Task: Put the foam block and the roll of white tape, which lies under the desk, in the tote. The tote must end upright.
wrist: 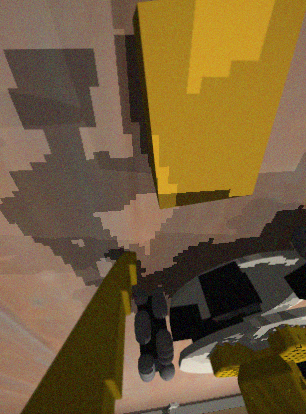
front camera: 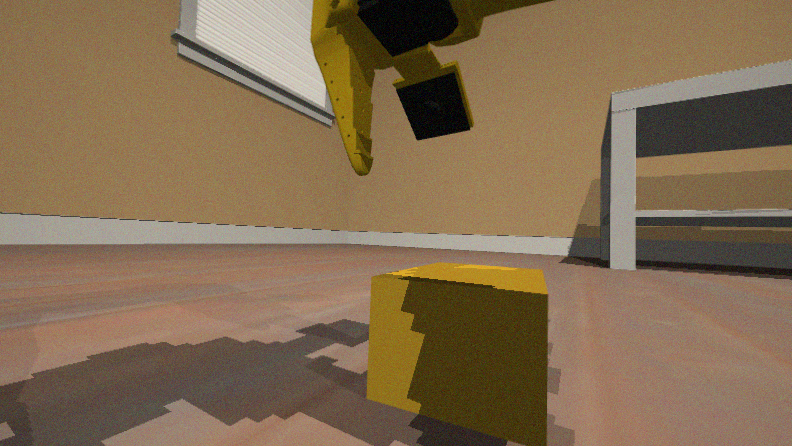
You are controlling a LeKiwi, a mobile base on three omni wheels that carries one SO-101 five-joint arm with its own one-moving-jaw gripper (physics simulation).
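Frame: origin at the arm's base, x back, y left, z down, level; centimetres.
Seen in the pictures: hand, its tool point: (wrist: pixel 136 263) (front camera: pixel 366 164); arm's base, origin of its link: (wrist: pixel 255 340).
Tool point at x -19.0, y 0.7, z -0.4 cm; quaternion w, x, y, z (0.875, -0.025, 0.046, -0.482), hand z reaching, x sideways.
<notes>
Offsets run from my tool point to a thing's middle. "pt": to the spot under its first point. Level surfaces: height alone.
The foam block @(dx -0.5, dy -5.2, dz +7.1 cm) (front camera: pixel 476 349) (wrist: pixel 215 130), a yellow box shape, lies on the floor close in front of the base. In the front view it is right of centre; in the wrist view it is at the upper right, partly cut off by the top edge. My gripper (front camera: pixel 363 163) (wrist: pixel 129 265) is open and empty, above the floor and apart from the block. One notched jaw shows in the wrist view, its tip below and left of the block's near end. The roll of white tape and the tote do not show in either view.
A grey-white desk @(pt dx -60.2, dy -59.5, dz -10.8 cm) (front camera: pixel 622 188) stands at the right by the back wall. A window @(pt dx -136.3, dy +66.9, dz -86.3 cm) (front camera: pixel 254 49) is in the left wall. My base plates (wrist: pixel 195 360) and a roller wheel (wrist: pixel 155 335) show low in the wrist view. Dark shadows lie on the wood floor @(dz +9.3 cm) (front camera: pixel 665 360).
</notes>
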